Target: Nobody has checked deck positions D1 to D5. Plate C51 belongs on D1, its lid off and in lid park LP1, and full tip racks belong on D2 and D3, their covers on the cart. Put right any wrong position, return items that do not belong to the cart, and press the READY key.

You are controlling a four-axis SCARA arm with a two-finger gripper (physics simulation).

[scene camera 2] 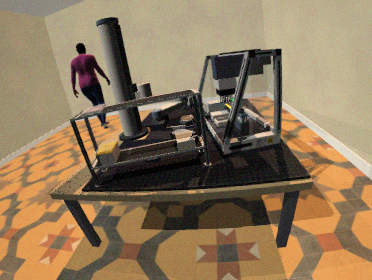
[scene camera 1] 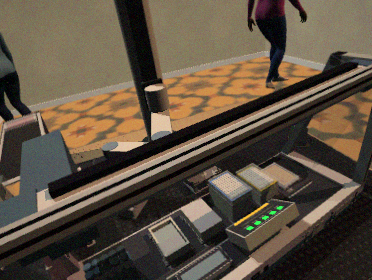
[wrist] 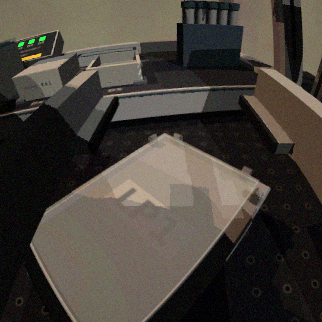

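Pixels of known places: gripper, between the fingertips: [scene camera 2: 185, 124] [wrist: 178, 83]; arm's base, origin of its link: [scene camera 2: 133, 134].
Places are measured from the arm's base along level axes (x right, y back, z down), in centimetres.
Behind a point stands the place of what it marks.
My gripper [wrist: 178, 83] {y -48.1, x 25.3, z -12.7 cm} is drawn in, with a gap between its two fingers and nothing held. Below and nearer the camera, a clear lid [wrist: 150, 220] {y -43.5, x 23.9, z -7.1 cm} lies over a black nest; parts of the LP1 lettering show through it. A blue-rimmed tip rack [scene camera 1: 230, 185] and a yellow-rimmed one [scene camera 1: 257, 177] stand side by side on the deck, tips showing. A low tan-topped plate [scene camera 1: 281, 175] lies beyond them. A white box [scene camera 1: 201, 216] [wrist: 46, 80] stands beside an open white tray [scene camera 1: 169, 237] {y -71.5, x 14.3, z -6.9 cm} [wrist: 116, 72] {y -66.8, x 16.3, z -8.4 cm}. The box's label is unclear. The key panel [scene camera 1: 262, 225] [wrist: 42, 45] {y -82.1, x -5.8, z -12.9 cm} shows green lights and a yellow bar.
A blue tube rack [wrist: 210, 45] {y -78.2, x 31.8, z -10.4 cm} stands beyond the deck's edge rail [wrist: 160, 106] {y -63.9, x 23.0, z -3.9 cm}. The frame's long beam [scene camera 1: 200, 145] {y -93.4, x 7.0, z -51.5 cm} hides the gripper in scene camera 1. The cart [scene camera 2: 140, 106] {y -36.5, x 62.1, z -36.0 cm} carries a yellow-topped box [scene camera 2: 106, 153] {y -15.5, x 65.8, z -17.2 cm} and a pale item [scene camera 2: 182, 136] {y -49.5, x 50.7, z -15.4 cm}. A person [scene camera 2: 89, 75] stands behind the table.
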